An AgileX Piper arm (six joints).
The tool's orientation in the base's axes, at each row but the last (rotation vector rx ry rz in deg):
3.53, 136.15, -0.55
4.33, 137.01, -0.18
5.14, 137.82, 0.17
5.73, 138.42, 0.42
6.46, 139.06, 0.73
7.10, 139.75, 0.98
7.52, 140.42, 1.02
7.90, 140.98, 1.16
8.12, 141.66, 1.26
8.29, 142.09, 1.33
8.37, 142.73, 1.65
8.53, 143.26, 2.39
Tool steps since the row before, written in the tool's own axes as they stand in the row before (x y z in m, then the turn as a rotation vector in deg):
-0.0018, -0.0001, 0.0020, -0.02, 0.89, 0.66
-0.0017, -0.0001, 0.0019, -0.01, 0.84, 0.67
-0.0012, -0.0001, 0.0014, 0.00, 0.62, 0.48
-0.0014, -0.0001, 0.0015, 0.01, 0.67, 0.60
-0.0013, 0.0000, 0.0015, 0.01, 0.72, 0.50
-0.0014, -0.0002, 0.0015, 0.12, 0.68, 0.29
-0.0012, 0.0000, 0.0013, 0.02, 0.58, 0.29
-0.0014, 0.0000, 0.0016, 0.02, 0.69, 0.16
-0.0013, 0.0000, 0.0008, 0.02, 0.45, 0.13
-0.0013, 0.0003, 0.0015, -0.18, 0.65, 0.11
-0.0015, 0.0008, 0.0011, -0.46, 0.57, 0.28
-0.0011, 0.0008, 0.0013, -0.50, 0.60, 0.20
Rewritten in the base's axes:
0.0027, -0.0002, -0.0002, 0.51, 0.87, -0.45
0.0025, -0.0002, -0.0002, 0.51, 0.82, -0.47
0.0018, -0.0002, -0.0002, 0.36, 0.61, -0.34
0.0020, -0.0002, -0.0002, 0.44, 0.66, -0.43
0.0020, -0.0001, -0.0003, 0.38, 0.71, -0.36
0.0020, -0.0004, -0.0003, 0.15, 0.68, -0.27
0.0017, -0.0001, -0.0002, 0.22, 0.57, -0.21
0.0021, -0.0002, -0.0004, 0.15, 0.68, -0.10
0.0015, -0.0002, 0.0002, 0.11, 0.45, -0.09
0.0020, 0.0001, -0.0004, 0.27, 0.62, 0.06
0.0019, 0.0006, 0.0001, 0.59, 0.51, 0.08
0.0017, 0.0007, -0.0003, 0.58, 0.54, 0.17

